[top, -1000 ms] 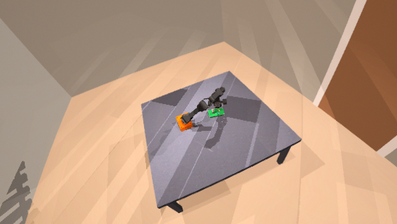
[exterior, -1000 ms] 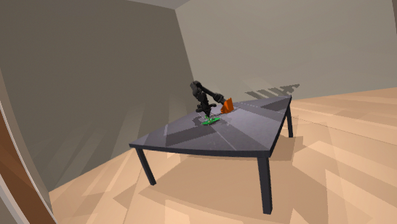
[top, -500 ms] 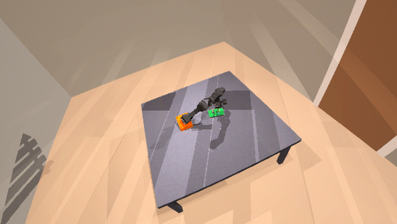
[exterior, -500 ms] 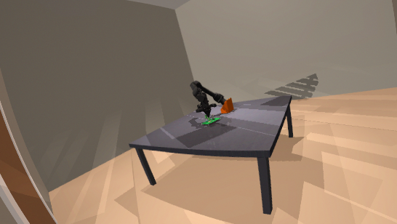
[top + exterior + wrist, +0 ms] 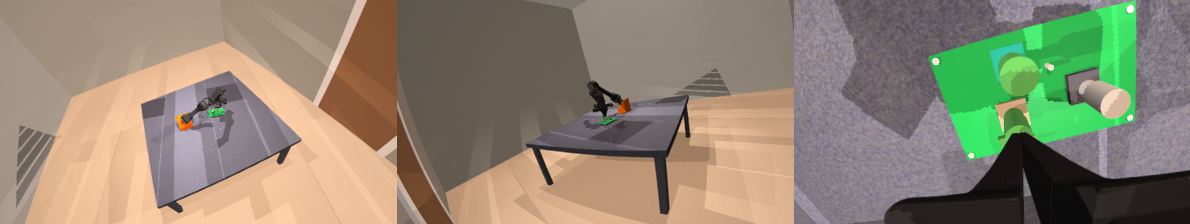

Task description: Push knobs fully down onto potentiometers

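Now: gripper tip 20 mm above the green knob. Also, from my gripper tip: beige knob 60 mm behind, 20 mm below.
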